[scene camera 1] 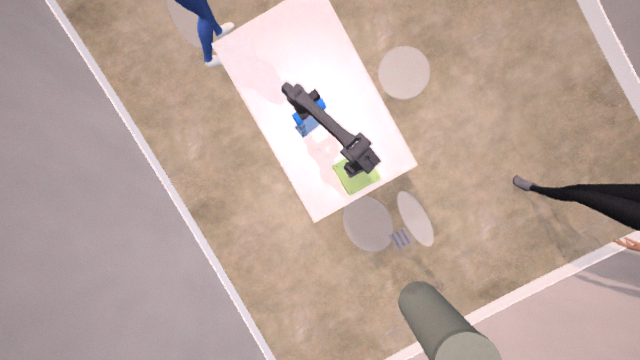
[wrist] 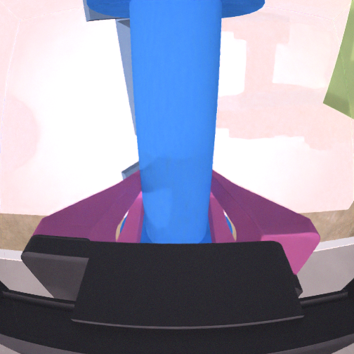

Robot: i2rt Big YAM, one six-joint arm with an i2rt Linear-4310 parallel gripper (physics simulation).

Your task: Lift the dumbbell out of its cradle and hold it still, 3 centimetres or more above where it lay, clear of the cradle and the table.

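Places are measured from the arm's base along level axes (x ahead, y left, z up), in metres.
Pixels of known places: gripper, fingertip midpoint: [scene camera 1: 304, 115].
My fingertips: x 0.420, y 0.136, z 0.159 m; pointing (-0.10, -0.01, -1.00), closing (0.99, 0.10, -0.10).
Observation:
Ahead of a thing's pixels: the offset from my fingertips to its top centre. "pt": to the spot under its first point. Level surfaces: height alone.
The blue dumbbell {pt dx -0.003, dy -0.110, dz +0.035 m} [scene camera 1: 321, 104] [wrist: 176, 100] hangs in the air, with its two ends showing on either side of the gripper in the scene view. My gripper [scene camera 1: 303, 115] [wrist: 175, 177] is shut on its handle, with the magenta fingers pressing from both sides in the wrist view. The grey-blue cradle {pt dx -0.009, dy +0.013, dz -0.252 m} [scene camera 1: 306, 128] [wrist: 126, 65] stands on the table below, partly hidden by the dumbbell and arm. The dumbbell appears clear of the cradle, and a shadow of dumbbell shape lies apart from it on the table. The exact height cannot be told.
The white table {dz -0.260 m} [scene camera 1: 360, 105] carries the green base plate [scene camera 1: 354, 186] [wrist: 344, 80] under the arm's base, near one short edge. The dark arm [scene camera 1: 327, 121] reaches from there over the table. Round grey discs [scene camera 1: 404, 72] and a person's blue legs [scene camera 1: 204, 37] are beside the table.

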